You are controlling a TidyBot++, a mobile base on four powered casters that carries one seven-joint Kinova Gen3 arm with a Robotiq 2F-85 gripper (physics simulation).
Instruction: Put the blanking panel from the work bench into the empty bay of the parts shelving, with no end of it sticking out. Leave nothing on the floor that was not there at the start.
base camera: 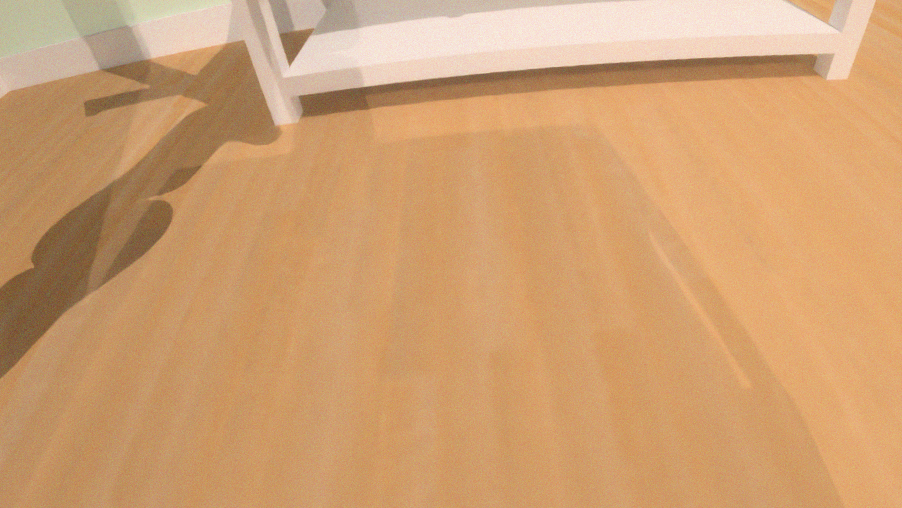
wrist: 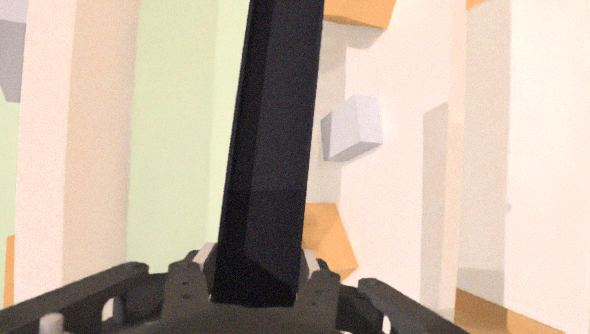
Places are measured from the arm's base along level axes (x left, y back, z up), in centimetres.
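Pixels of known places: gripper, fingertip midpoint: (wrist: 258,262).
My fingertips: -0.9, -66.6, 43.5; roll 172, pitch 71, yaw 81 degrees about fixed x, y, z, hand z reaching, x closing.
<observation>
Behind a point stands the place of what it marks, as x, y, z.
The blanking panel (wrist: 280,130) {-8.5, -67.2, 42.4}, a long black bar, runs from the fingers up past the top edge of the wrist view. My gripper (wrist: 258,262) {-0.9, -66.6, 43.5} is shut on it near its lower end, with one finger on each side. White shelving (wrist: 100,150) {-7.6, -92.8, 56.2} (base camera: 568,50) {-14.7, -79.2, -32.9} shows behind the panel in the wrist view; the base camera shows its lowest board and front legs. The panel hangs across the view in front of the shelving; its far end is out of view. I cannot tell which bay it faces. The gripper does not show in the base camera.
A pale grey block (wrist: 357,127) {-13.9, -93.3, 18.7} stands on a white shelf board to the right of the panel. An orange block (wrist: 330,237) {7.0, -102.4, 17.8} is below it and another orange block (wrist: 360,10) {-33.3, -91.6, 20.0} is at the top. A green wall (wrist: 170,125) {-15.8, -129.1, 48.1} shows behind. The arm's shadow falls on the floor at left.
</observation>
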